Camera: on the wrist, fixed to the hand. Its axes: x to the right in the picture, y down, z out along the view.
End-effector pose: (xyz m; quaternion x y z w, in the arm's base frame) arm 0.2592 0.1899 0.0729 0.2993 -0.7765 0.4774 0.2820
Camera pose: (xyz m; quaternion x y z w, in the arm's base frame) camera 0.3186 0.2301 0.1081 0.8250 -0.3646 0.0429 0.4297
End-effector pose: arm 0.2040 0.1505 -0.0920 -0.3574 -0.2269 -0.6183 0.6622
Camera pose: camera 0.1446 0.1211 -0.1366 0.1928 0.4881 0.8498 0.0503
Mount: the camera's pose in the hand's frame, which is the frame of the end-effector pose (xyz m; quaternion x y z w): -0.0217 -0.0491 -0.0592 -0.0367 -0.1501 -0.7245 0.6717
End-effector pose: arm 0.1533 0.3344 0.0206 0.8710 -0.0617 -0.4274 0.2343
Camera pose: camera 0.1809 0.4055 0.0446 -0.5570 -0.5701 0.5898 0.1296
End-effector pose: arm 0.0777 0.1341 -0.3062 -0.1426 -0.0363 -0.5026 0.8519
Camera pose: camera 0.0196 0.1136 -0.3572 -0.1762 -0.2371 -0.9347 0.1974
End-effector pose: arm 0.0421 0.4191 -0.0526 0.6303 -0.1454 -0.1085 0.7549
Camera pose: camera 0.0439 0.4722 -0.1123 0.4847 0.2497 -0.7197 0.4298
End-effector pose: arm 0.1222 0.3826 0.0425 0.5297 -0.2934 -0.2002 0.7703
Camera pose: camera 0.1454 0.4198 -0.0243 0.5100 0.0784 -0.7828 0.3478
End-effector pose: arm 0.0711 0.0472 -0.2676 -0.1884 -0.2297 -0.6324 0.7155
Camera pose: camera 0.0257 0.0255 -0.3297 0.0813 0.3750 0.9233 0.0190
